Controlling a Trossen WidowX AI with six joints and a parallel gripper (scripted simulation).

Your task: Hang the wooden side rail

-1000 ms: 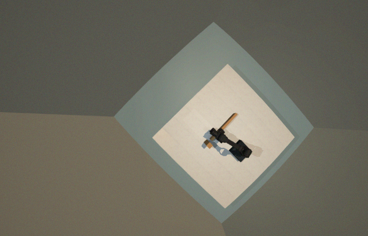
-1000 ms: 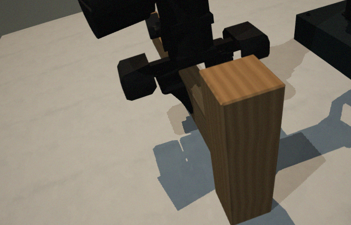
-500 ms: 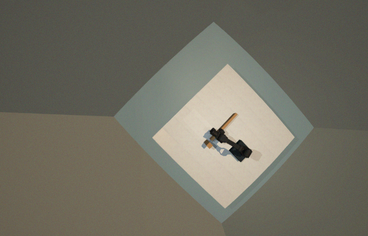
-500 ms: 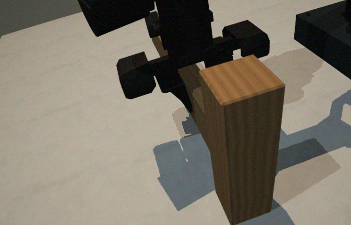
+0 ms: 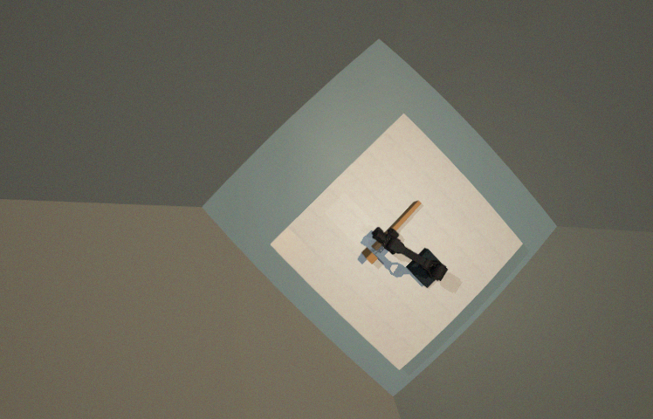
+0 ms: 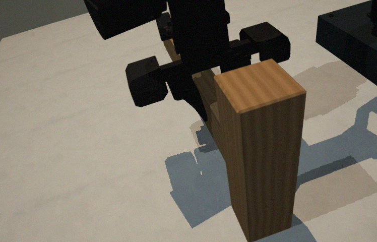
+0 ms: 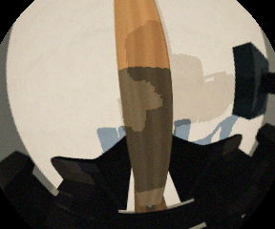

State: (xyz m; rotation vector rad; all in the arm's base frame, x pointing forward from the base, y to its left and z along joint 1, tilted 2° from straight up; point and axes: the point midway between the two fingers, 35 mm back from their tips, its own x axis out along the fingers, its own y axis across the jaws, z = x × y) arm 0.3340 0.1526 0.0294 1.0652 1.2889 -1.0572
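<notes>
My gripper tip is 13 cm to the right of the wooden headboard post, 4 cm below it and 3 cm past it.
</notes>
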